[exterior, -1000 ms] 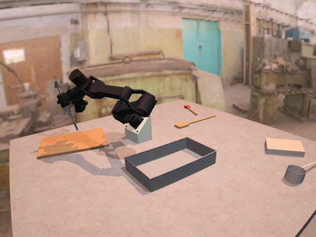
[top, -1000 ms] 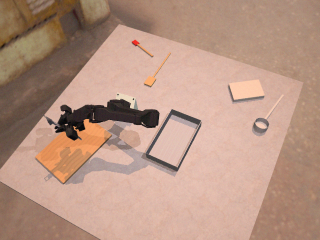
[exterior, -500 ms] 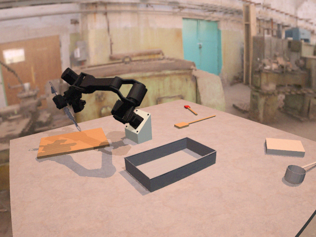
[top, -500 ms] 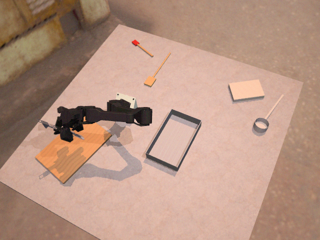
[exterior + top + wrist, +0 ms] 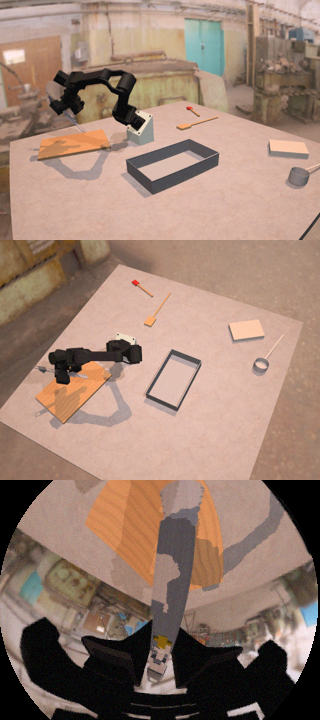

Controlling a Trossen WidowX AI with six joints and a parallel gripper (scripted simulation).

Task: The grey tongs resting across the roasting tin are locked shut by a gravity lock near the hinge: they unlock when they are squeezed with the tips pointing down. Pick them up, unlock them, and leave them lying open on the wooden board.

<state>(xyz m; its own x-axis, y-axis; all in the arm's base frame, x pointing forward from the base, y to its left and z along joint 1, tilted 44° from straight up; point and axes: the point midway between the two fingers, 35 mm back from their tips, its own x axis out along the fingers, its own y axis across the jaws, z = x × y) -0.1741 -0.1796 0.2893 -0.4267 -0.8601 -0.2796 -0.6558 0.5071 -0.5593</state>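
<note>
Now: the wooden board 160 mm below my gripper tip, 40 mm to the left of it and 30 mm ahead of it. From my gripper tip the other things lie so: red spatula: 850 mm to the left, 160 mm below, 20 mm behind; pale block: 790 mm to the left, 740 mm ahead, 150 mm below; roasting tin: 510 mm ahead, 310 mm to the left, 140 mm below.
</note>
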